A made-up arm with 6 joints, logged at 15 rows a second.
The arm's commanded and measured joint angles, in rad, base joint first. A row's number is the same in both.
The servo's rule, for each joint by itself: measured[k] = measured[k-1] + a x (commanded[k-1-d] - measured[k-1]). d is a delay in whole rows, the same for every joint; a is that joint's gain. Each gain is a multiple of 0.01, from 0.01 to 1. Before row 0 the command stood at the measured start. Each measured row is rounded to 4 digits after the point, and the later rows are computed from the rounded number. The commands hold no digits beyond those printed.
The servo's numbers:
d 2
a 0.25 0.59 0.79 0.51 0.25 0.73
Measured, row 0:
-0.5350, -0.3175, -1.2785, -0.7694, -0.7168, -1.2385
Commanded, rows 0 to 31:
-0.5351, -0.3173, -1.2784, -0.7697, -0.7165, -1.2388
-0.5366, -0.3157, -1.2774, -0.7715, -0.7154, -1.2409
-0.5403, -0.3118, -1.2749, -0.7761, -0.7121, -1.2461
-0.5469, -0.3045, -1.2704, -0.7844, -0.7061, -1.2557
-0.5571, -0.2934, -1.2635, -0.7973, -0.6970, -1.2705
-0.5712, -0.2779, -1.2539, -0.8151, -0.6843, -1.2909
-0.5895, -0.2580, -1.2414, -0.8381, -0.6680, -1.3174
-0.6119, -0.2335, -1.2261, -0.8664, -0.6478, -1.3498
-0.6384, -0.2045, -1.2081, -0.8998, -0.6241, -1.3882
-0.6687, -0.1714, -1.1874, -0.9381, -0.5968, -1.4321
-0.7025, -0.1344, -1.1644, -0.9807, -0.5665, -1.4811
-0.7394, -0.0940, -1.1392, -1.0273, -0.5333, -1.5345
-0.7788, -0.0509, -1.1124, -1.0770, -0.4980, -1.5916
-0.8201, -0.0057, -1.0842, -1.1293, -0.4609, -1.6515
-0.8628, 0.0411, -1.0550, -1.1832, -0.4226, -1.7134
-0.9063, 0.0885, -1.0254, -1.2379, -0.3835, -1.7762
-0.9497, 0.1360, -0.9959, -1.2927, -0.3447, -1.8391
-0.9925, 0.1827, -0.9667, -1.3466, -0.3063, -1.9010
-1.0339, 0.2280, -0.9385, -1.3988, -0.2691, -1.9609
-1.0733, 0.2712, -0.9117, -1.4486, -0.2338, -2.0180
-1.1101, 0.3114, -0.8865, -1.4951, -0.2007, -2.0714
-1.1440, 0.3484, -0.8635, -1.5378, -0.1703, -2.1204
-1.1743, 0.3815, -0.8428, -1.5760, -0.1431, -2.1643
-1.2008, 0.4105, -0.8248, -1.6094, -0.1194, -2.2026
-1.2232, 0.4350, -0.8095, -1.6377, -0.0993, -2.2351
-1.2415, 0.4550, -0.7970, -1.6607, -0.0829, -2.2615
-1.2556, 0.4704, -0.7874, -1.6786, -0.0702, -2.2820
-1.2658, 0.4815, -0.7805, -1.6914, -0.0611, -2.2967
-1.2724, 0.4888, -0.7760, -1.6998, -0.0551, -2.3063
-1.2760, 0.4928, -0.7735, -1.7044, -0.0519, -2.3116
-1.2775, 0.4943, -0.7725, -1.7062, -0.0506, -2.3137
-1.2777, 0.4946, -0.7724, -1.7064, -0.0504, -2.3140
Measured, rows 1 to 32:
-0.5350, -0.3175, -1.2785, -0.7694, -0.7168, -1.2385
-0.5350, -0.3175, -1.2785, -0.7694, -0.7168, -1.2385
-0.5350, -0.3174, -1.2784, -0.7696, -0.7167, -1.2387
-0.5354, -0.3164, -1.2776, -0.7706, -0.7164, -1.2403
-0.5366, -0.3137, -1.2755, -0.7734, -0.7153, -1.2445
-0.5392, -0.3083, -1.2715, -0.7790, -0.7130, -1.2527
-0.5437, -0.2995, -1.2652, -0.7883, -0.7090, -1.2657
-0.5506, -0.2868, -1.2563, -0.8020, -0.7028, -1.2841
-0.5603, -0.2698, -1.2445, -0.8204, -0.6941, -1.3084
-0.5732, -0.2484, -1.2300, -0.8439, -0.6825, -1.3386
-0.5895, -0.2225, -1.2127, -0.8724, -0.6679, -1.3748
-0.6093, -0.1924, -1.1927, -0.9059, -0.6501, -1.4166
-0.6326, -0.1582, -1.1703, -0.9440, -0.6292, -1.4637
-0.6593, -0.1203, -1.1457, -0.9865, -0.6052, -1.5154
-0.6892, -0.0794, -1.1194, -1.0327, -0.5784, -1.5710
-0.7219, -0.0359, -1.0916, -1.0820, -0.5490, -1.6298
-0.7571, 0.0095, -1.0627, -1.1336, -0.5174, -1.6908
-0.7944, 0.0561, -1.0332, -1.1868, -0.4839, -1.7531
-0.8332, 0.1032, -1.0037, -1.2408, -0.4491, -1.8159
-0.8730, 0.1501, -0.9745, -1.2948, -0.4134, -1.8780
-0.9132, 0.1961, -0.9461, -1.3478, -0.3773, -1.9385
-0.9532, 0.2404, -0.9189, -1.3992, -0.3414, -1.9965
-0.9924, 0.2823, -0.8933, -1.4481, -0.3062, -2.0512
-1.0303, 0.3213, -0.8698, -1.4938, -0.2722, -2.1017
-1.0663, 0.3568, -0.8485, -1.5357, -0.2399, -2.1474
-1.0999, 0.3885, -0.8298, -1.5733, -0.2098, -2.1877
-1.1307, 0.4159, -0.8138, -1.6061, -0.1822, -2.2223
-1.1584, 0.4390, -0.8005, -1.6339, -0.1574, -2.2509
-1.1827, 0.4575, -0.7902, -1.6567, -0.1356, -2.2736
-1.2035, 0.4717, -0.7825, -1.6744, -0.1170, -2.2905
-1.2207, 0.4818, -0.7774, -1.6874, -0.1015, -2.3020
-1.2345, 0.4883, -0.7743, -1.6961, -0.0891, -2.3090

